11 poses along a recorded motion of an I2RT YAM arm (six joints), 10 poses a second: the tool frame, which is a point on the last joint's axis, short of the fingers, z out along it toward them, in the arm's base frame.
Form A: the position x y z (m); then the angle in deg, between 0 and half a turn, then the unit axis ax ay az.
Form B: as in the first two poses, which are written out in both.
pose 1, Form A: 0.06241 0.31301 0.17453 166.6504 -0.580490 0.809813 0.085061
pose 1, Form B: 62.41 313.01 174.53 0.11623 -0.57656 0.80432 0.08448
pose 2, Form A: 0.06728 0.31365 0.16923 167.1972 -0.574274 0.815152 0.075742
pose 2, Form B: 67.28 313.65 169.23 0.11149 -0.57069 0.81007 0.07527
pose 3, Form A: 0.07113 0.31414 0.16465 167.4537 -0.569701 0.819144 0.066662
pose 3, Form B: 71.13 314.14 164.65 0.10927 -0.56629 0.81424 0.06626
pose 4, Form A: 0.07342 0.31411 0.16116 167.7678 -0.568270 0.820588 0.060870
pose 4, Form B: 73.42 314.11 161.16 0.10654 -0.56504 0.81592 0.06052
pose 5, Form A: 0.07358 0.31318 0.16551 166.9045 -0.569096 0.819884 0.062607
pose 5, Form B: 73.58 313.18 165.51 0.11403 -0.56538 0.81454 0.06220
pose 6, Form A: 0.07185 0.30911 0.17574 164.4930 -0.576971 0.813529 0.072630
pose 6, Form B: 71.85 309.11 175.74 0.13491 -0.57170 0.80609 0.07197
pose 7, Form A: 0.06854 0.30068 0.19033 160.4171 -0.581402 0.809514 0.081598
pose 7, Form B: 68.54 300.68 190.33 0.17006 -0.57293 0.79772 0.08041
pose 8, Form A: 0.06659 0.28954 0.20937 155.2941 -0.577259 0.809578 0.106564
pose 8, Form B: 66.59 289.54 209.37 0.21393 -0.56389 0.79083 0.10410
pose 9, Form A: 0.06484 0.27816 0.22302 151.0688 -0.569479 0.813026 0.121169
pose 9, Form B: 64.84 278.16 223.02 0.24980 -0.55143 0.78725 0.11733
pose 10, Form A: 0.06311 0.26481 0.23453 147.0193 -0.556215 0.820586 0.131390
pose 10, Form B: 63.11 264.81 234.53 0.28385 -0.53334 0.78683 0.12599
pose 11, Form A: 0.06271 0.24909 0.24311 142.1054 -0.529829 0.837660 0.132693
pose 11, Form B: 62.71 249.09 243.11 0.32470 -0.50112 0.79227 0.12550
